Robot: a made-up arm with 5 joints. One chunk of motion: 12 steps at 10 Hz.
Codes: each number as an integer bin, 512 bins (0 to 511) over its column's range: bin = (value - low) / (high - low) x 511, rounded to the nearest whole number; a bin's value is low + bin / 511 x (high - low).
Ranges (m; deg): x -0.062..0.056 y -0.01..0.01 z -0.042..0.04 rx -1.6..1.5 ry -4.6..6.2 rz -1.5..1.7
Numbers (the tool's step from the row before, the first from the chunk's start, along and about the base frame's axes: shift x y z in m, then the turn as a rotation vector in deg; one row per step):
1: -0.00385 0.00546 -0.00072 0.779 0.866 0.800
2: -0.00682 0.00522 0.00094 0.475 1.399 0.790
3: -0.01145 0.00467 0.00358 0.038 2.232 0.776
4: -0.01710 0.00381 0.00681 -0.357 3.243 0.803
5: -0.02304 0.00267 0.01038 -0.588 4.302 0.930
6: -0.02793 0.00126 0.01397 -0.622 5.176 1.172
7: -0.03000 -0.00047 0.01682 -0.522 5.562 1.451
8: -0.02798 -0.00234 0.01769 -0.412 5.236 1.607
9: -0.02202 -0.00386 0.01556 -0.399 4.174 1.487
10: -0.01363 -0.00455 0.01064 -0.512 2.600 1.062
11: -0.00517 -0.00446 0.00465 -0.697 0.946 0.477
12: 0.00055 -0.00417 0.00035 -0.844 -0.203 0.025
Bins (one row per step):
1: 252 395 257 392 259 367
2: 239 389 268 342 284 366
3: 219 375 284 270 323 363
4: 194 353 304 205 371 368
5: 169 324 326 167 421 388
6: 148 288 349 161 463 427
7: 139 243 367 178 481 471
8: 147 196 372 196 465 496
9: 173 157 359 198 415 477
10: 209 139 328 179 341 409
11: 246 142 291 149 262 316
12: 271 149 264 125 208 244

